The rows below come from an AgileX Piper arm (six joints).
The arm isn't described. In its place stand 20 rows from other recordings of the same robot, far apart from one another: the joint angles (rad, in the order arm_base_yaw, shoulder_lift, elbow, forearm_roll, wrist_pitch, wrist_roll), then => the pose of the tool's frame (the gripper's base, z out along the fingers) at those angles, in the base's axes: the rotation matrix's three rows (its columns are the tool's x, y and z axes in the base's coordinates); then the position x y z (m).
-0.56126, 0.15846, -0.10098, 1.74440, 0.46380, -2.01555 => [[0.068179 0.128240 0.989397], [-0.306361 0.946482 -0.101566], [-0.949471 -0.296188 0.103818]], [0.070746 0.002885 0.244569]
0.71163, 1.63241, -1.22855, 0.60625, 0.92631, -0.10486 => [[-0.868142 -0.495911 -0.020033], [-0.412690 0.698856 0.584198], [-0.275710 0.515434 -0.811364]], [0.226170 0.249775 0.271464]
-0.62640, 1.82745, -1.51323, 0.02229, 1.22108, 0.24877 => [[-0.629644 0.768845 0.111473], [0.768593 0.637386 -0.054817], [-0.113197 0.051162 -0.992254]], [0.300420 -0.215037 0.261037]
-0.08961, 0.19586, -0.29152, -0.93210, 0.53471, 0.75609 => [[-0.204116 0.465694 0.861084], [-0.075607 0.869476 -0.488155], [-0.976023 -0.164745 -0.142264]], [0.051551 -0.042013 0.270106]
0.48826, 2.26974, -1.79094, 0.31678, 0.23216, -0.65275 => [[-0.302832 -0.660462 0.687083], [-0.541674 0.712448 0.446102], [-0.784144 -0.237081 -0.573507]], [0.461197 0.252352 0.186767]
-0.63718, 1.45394, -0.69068, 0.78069, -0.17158, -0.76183 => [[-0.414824 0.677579 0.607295], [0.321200 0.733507 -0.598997], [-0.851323 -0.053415 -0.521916]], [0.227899 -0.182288 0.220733]
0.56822, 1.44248, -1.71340, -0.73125, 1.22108, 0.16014 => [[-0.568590 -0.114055 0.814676], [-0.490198 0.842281 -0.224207], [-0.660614 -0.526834 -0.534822]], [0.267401 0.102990 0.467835]
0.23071, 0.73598, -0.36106, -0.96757, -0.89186, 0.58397 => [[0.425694 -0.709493 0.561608], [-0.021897 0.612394 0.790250], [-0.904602 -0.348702 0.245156]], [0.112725 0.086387 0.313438]
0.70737, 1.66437, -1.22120, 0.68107, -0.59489, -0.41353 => [[0.035087 -0.353805 0.934661], [0.247496 0.909180 0.334868], [-0.968254 0.219575 0.119466]], [0.318797 0.230315 0.344650]
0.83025, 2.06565, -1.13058, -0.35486, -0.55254, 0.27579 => [[-0.189421 -0.848383 0.494335], [-0.250558 0.528545 0.811086], [-0.949390 0.029777 -0.312686]], [0.281447 0.332494 0.151245]
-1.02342, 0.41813, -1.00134, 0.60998, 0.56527, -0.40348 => [[0.182771 0.637625 0.748351], [-0.063381 0.767230 -0.638232], [-0.981110 0.069219 0.180641]], [0.037095 -0.007210 0.462417]
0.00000, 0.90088, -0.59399, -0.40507, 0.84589, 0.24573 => [[-0.858330 0.126728 0.497201], [-0.029875 0.955032 -0.294995], [-0.512227 -0.268057 -0.815946]], [0.149681 -0.026845 0.260905]
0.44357, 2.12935, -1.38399, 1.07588, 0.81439, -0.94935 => [[-0.787888 -0.615315 0.024885], [-0.412589 0.557442 0.720436], [-0.457168 0.557356 -0.693074]], [0.358343 0.234750 0.142967]
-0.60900, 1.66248, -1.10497, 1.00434, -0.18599, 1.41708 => [[0.676624 -0.313654 0.666184], [0.329454 -0.680166 -0.654855], [0.658513 0.662568 -0.356882]], [0.304883 -0.229946 0.274172]
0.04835, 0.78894, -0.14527, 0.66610, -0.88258, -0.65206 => [[0.121431 0.455046 0.882149], [-0.159468 0.886125 -0.435146], [-0.979706 -0.087835 0.180168]], [0.133167 -0.037039 0.253223]
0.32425, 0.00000, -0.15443, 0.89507, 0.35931, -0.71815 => [[-0.071357 -0.562001 0.824053], [0.122106 0.815023 0.566417], [-0.989949 0.141040 0.010466]], [0.033095 0.037463 0.243916]
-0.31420, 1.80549, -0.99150, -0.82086, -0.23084, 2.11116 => [[0.029417 0.538417 0.842165], [0.990324 0.098616 -0.097639], [-0.135621 0.836888 -0.530306]], [0.366920 -0.103217 0.190235]
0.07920, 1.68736, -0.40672, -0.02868, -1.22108, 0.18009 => [[0.009076 -0.109049 0.993995], [0.170631 0.979626 0.105914], [-0.985293 0.168645 0.027498]], [0.273905 0.024198 0.176490]
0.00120, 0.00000, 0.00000, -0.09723, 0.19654, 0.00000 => [[-0.109408 0.007260 0.993970], [-0.095339 0.995286 -0.017764], [-0.989414 -0.096708 -0.108200]], [0.055932 -0.001658 0.195509]
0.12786, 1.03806, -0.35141, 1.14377, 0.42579, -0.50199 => [[-0.793860 0.085027 0.602126], [0.429660 0.779129 0.456454], [-0.430323 0.621070 -0.655052]], [0.163171 0.055470 0.202952]
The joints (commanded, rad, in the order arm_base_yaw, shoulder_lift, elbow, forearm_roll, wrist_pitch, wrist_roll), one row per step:
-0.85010, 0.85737, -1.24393, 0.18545, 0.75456, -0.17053
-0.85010, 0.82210, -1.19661, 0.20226, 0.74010, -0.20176
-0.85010, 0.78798, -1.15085, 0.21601, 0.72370, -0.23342
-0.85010, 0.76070, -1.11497, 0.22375, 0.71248, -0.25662
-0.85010, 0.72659, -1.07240, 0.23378, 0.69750, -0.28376
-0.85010, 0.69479, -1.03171, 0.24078, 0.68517, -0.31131
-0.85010, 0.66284, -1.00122, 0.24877, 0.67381, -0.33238
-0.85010, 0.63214, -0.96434, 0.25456, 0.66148, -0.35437
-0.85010, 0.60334, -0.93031, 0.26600, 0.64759, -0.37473
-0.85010, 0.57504, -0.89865, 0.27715, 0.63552, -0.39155
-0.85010, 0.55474, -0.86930, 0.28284, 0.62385, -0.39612
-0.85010, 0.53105, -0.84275, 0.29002, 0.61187, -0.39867
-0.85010, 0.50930, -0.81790, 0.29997, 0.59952, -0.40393
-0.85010, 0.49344, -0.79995, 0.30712, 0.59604, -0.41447
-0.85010, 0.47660, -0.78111, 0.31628, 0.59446, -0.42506
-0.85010, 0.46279, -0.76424, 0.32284, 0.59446, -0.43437
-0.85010, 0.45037, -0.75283, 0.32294, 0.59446, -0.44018
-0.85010, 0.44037, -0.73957, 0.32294, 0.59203, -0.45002
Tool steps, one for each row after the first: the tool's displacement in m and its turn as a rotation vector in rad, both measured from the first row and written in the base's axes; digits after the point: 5 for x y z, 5 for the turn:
-0.00382, 0.00561, -0.00783, -0.01364, 0.00609, 0.01336
-0.00752, 0.01071, -0.01551, -0.03107, 0.01266, 0.02456
-0.01060, 0.01466, -0.02184, -0.04463, 0.01960, 0.03162
-0.01451, 0.01962, -0.02920, -0.06243, 0.02464, 0.03949
-0.01807, 0.02397, -0.03678, -0.08018, 0.03416, 0.04654
-0.02221, 0.02905, -0.04150, -0.09990, 0.03291, 0.05188
-0.02563, 0.03309, -0.04846, -0.11636, 0.03806, 0.05638
-0.02855, 0.03696, -0.05471, -0.13016, 0.03640, 0.06180
-0.03146, 0.04080, -0.06060, -0.14172, 0.03274, 0.06633
-0.03314, 0.04280, -0.06674, -0.14264, 0.02927, 0.06627
-0.03553, 0.04568, -0.07175, -0.14617, 0.01931, 0.06568
-0.03752, 0.04830, -0.07643, -0.15011, 0.00891, 0.06639
-0.03894, 0.05032, -0.08031, -0.15450, 0.00921, 0.07007
-0.04036, 0.05255, -0.08457, -0.15657, 0.00924, 0.07500
-0.04142, 0.05425, -0.08866, -0.15736, 0.01210, 0.07938
-0.04279, 0.05581, -0.09128, -0.16243, 0.01502, 0.08064
-0.04362, 0.05667, -0.09448, -0.16887, 0.02161, 0.08214

